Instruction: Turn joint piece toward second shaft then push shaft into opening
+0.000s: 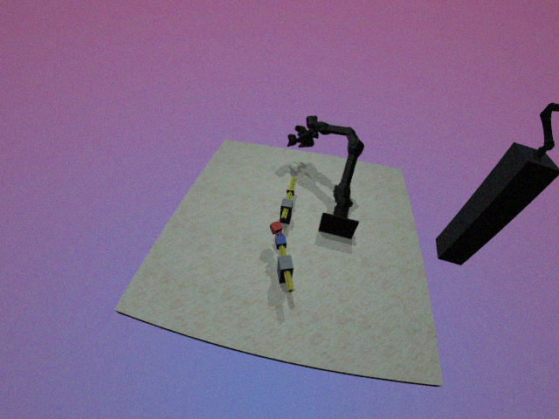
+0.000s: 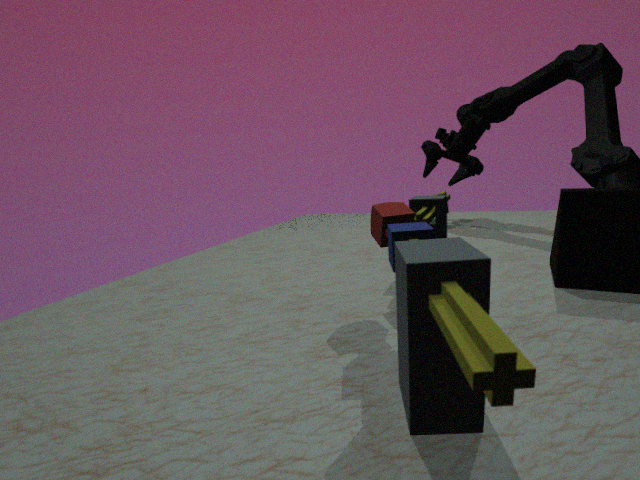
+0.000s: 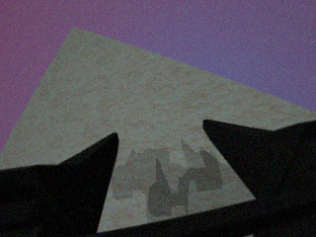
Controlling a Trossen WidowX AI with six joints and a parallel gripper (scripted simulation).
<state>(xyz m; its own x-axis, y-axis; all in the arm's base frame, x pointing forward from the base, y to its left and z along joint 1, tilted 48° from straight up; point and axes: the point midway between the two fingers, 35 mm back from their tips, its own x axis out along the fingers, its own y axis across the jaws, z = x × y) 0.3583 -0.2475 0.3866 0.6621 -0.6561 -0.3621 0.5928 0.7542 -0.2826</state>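
Now: gripper tip 65 cm to the right of the red joint piece, 13 cm past it and 1 cm above it.
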